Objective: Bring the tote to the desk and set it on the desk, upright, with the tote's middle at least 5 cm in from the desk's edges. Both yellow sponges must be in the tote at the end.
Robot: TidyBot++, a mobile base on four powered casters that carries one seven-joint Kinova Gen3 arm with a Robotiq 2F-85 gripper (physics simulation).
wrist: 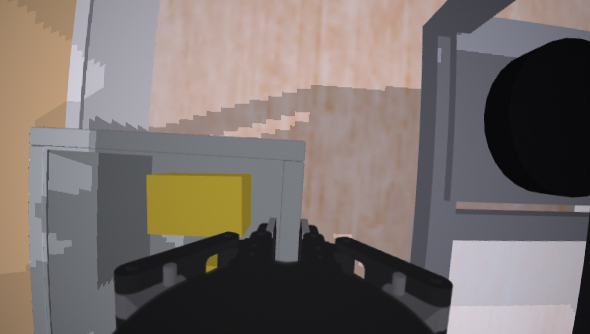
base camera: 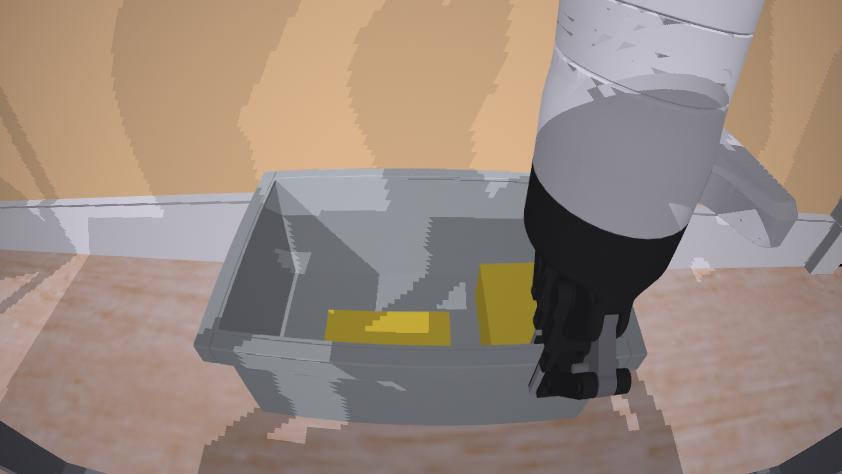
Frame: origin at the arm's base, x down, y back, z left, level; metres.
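Where they show: gripper, between the fingertips: (wrist: pixel 288 230) (base camera: pixel 541 376).
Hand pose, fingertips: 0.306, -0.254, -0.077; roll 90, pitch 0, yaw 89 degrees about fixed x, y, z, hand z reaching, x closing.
Observation:
Each offset is from my fingertips to the top centre of the thing, as dx, dy, dz. Level surfaces: height alone.
The grey tote {-0.030, -0.093, +0.079} (base camera: pixel 412 382) (wrist: pixel 200 146) stands upright on the floor. One yellow sponge {+0.042, -0.098, -0.005} (base camera: pixel 505 303) (wrist: pixel 195 204) lies in it near its right end in the base view. The other yellow sponge {+0.042, -0.061, +0.107} (base camera: pixel 388 327) lies in the tote near the front wall; a small yellow patch shows through a gap in the gripper linkage in the wrist view. My gripper (base camera: pixel 535 360) (wrist: pixel 288 230) points down and is shut on the tote's near wall, right of its middle in the base view, one finger inside and one outside. The desk does not show in either view.
A tan wall (base camera: pixel 176 88) with a pale baseboard (base camera: pixel 164 229) (wrist: pixel 120 65) stands close behind the tote. The robot's grey base frame (wrist: pixel 433 150) with a black round part (wrist: pixel 550 120) is at the right of the wrist view, a strip of wooden floor {dx +0.090} (wrist: pixel 360 165) between it and the tote.

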